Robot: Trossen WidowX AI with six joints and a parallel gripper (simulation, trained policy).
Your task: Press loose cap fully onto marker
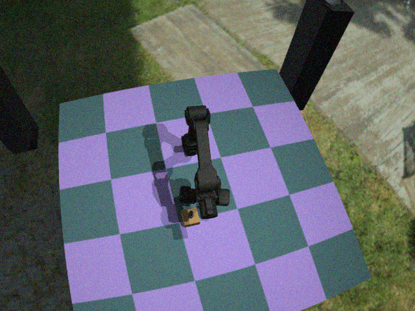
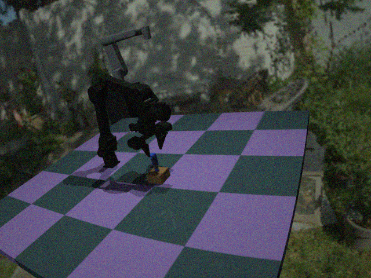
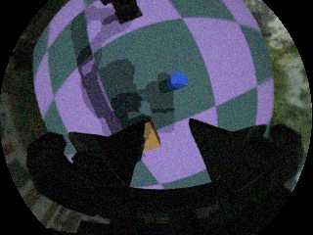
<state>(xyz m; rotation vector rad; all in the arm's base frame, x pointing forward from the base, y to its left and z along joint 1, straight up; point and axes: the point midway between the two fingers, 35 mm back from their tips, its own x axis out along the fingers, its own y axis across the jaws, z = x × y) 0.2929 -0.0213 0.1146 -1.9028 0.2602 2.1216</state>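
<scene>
The blue cap is 50 mm behind my gripper tip, 40 mm to the left of it and 50 mm below it. The rest, counted from my gripper tip: dark marker 40 mm ahead, 60 mm to the right, 10 mm below; orange holder block 40 mm ahead, 60 mm to the right, 60 mm below.
</scene>
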